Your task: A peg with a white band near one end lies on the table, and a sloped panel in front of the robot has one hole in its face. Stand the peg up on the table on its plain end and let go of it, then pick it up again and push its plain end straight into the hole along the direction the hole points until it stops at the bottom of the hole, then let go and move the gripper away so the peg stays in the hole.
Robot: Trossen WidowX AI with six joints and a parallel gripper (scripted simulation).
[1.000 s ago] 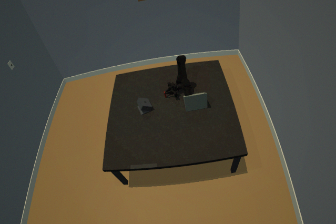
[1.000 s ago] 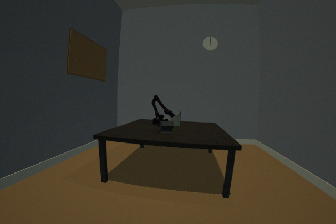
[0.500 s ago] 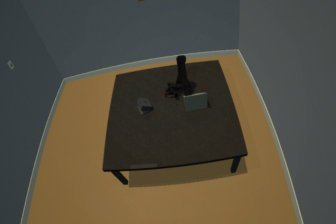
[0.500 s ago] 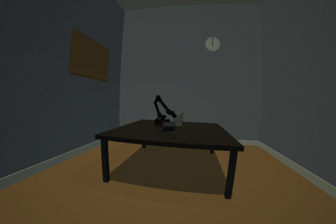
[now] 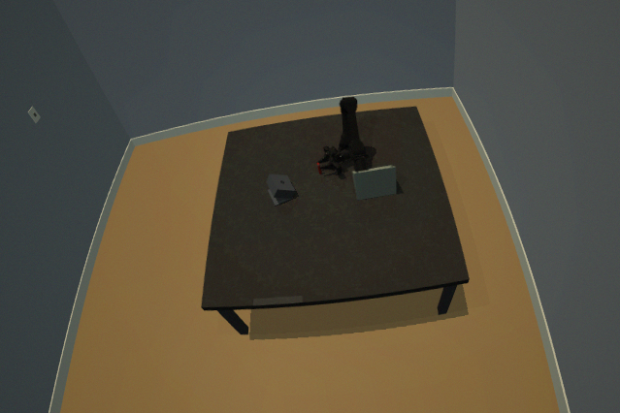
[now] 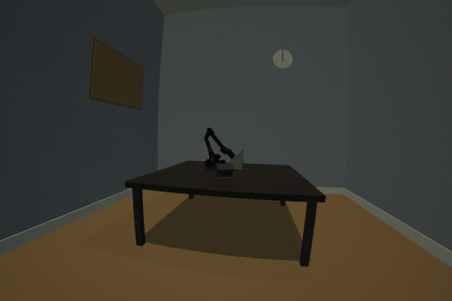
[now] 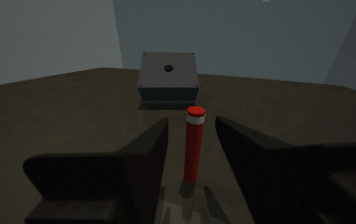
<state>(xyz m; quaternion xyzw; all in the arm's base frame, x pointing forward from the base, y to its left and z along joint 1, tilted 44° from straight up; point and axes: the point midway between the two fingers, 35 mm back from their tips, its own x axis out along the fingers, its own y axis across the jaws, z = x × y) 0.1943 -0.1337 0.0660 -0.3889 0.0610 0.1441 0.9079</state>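
Right now my gripper tip is 1 cm above the peg. Also, from my gripper tip: grey sloped panel: 21 cm ahead, 10 cm to the left, 1 cm below.
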